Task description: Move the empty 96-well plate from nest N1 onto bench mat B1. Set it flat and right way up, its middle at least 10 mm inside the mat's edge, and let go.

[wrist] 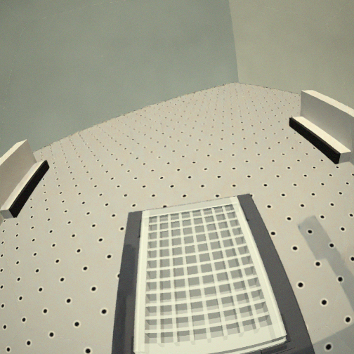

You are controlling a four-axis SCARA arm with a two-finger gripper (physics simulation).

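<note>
The white 96-well plate [206, 270] lies flat in the dark grey nest [268, 260] at the lower middle of the wrist view, its grid of square wells facing up. Its near end reaches close to the bottom edge of the view. My gripper [162, 124] is open, with one black-padded finger at the far left and the other at the far right. The fingers stand wide apart above the bench, and the plate shows lower in the view than the fingertips, not between them. Bench mat B1 does not show in this view.
The light bench top [195, 155] with rows of small holes spreads around the nest. A grey shadow [320, 240] falls on it at the lower right. Plain grey-green walls [120, 60] stand behind the bench, meeting in a corner at the upper right.
</note>
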